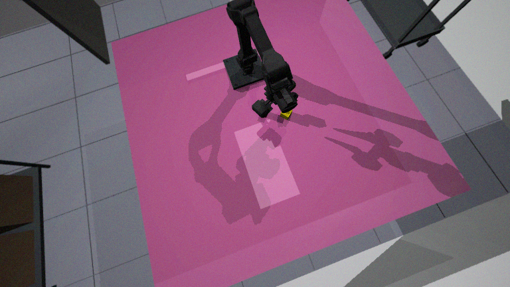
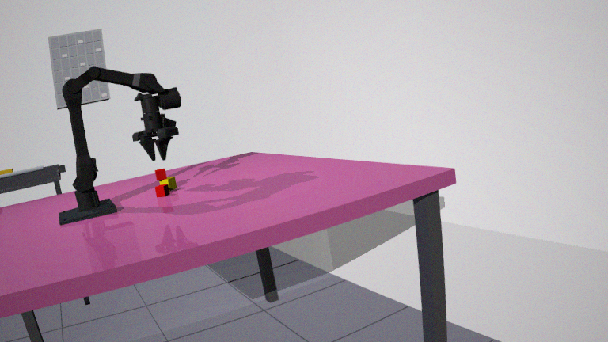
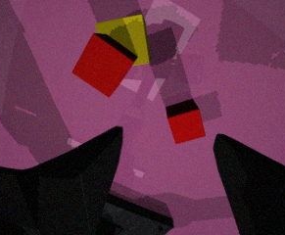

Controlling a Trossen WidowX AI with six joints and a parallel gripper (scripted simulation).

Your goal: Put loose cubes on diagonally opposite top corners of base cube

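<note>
Right now my gripper tip is 20 mm short of the yellow base cube, 60 mm to the right of it and 90 mm above it.
</note>
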